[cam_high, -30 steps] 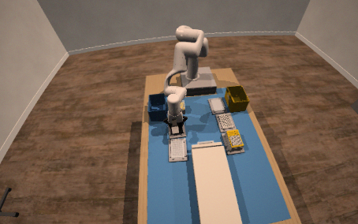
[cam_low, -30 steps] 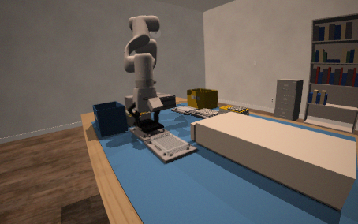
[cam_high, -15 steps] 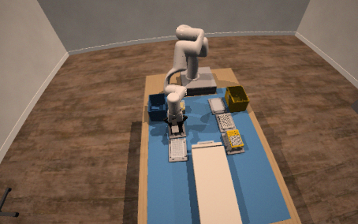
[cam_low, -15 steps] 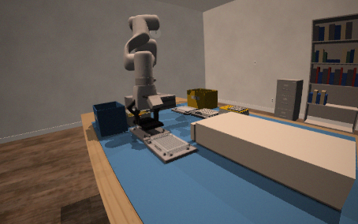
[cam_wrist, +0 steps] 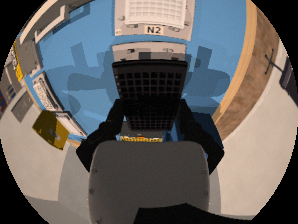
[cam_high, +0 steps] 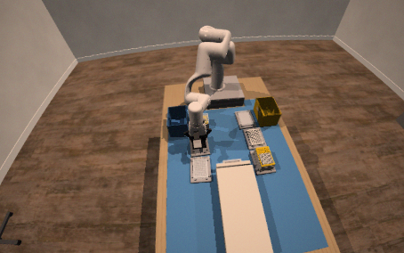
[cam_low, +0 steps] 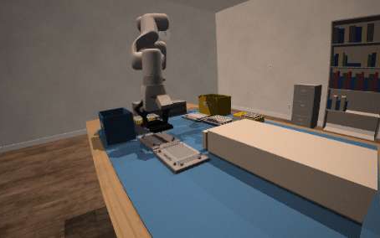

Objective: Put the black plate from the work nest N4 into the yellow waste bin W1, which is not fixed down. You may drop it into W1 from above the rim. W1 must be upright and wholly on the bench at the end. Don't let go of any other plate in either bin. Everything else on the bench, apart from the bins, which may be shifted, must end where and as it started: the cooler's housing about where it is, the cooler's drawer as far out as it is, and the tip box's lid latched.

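Right now the grey nest is 8 cm below my hand. From my hand the other things lie so: white plate 17 cm ahead, 3 cm to the left, 6 cm below; then blue bin 15 cm behind, 16 cm to the right, 4 cm below; then black plate 1 cm below.
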